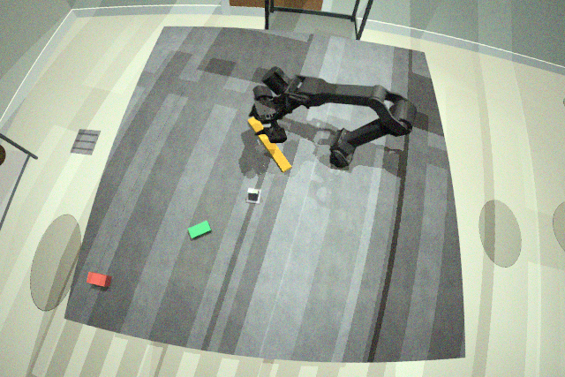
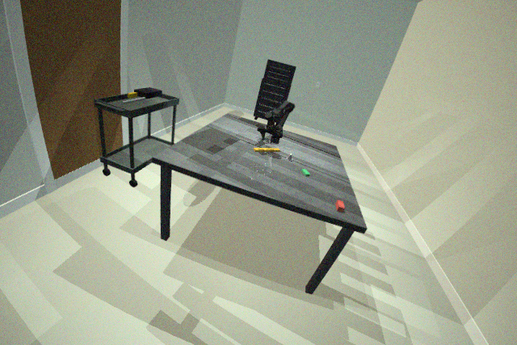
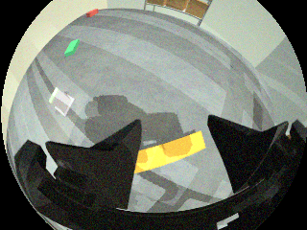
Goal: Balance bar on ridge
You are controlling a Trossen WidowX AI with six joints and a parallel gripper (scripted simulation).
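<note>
The bar is 90 mm below my gripper tip, 50 mm behind it and 10 mm to the left of it. The rest, counted from my gripper tip: red block (550 mm to the left, 430 mm ahead, 80 mm below); then green block (340 mm to the left, 130 mm ahead, 90 mm below).
</note>
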